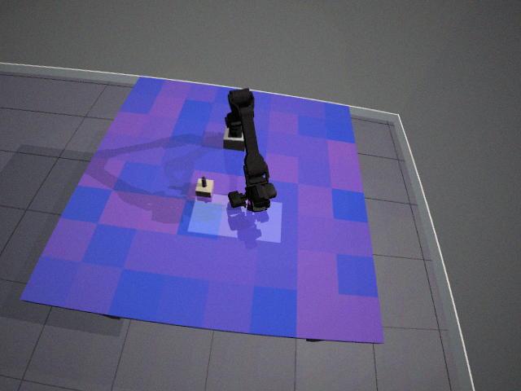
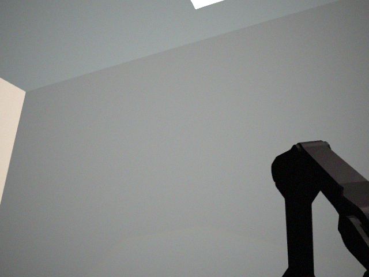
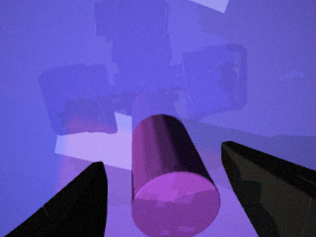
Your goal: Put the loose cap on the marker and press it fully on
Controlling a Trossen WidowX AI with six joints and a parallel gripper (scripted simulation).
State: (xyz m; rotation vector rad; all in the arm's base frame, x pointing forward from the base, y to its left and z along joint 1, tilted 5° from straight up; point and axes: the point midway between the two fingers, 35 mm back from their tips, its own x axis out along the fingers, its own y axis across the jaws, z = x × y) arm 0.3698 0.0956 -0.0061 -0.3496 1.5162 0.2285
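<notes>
Now: the marker cap right at my gripper tip.
</notes>
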